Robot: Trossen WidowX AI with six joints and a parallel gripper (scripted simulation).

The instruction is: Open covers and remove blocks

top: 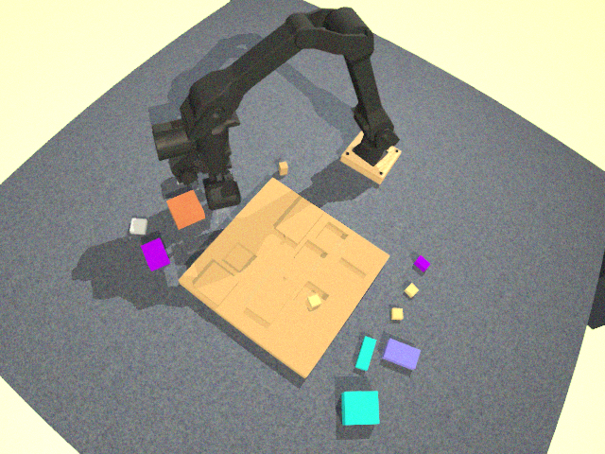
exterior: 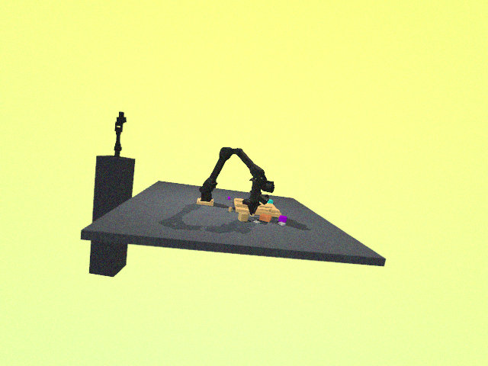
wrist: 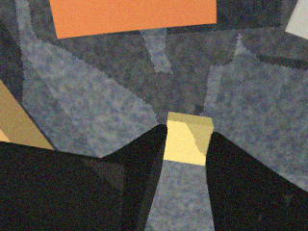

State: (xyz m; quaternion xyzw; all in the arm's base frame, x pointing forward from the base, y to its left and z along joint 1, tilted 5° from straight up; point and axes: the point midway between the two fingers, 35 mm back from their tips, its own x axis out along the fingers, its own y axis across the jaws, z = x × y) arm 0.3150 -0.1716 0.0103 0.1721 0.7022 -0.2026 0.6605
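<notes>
My gripper tip is 80 mm short of the orange block and 10 mm to the left of it. From my gripper tip the other things lie so: cyan bar (50 mm ahead, 450 mm to the left, 10 mm below); tan cube (50 mm behind, 90 mm to the right, 10 mm above); purple block (190 mm ahead, 20 mm to the left).
</notes>
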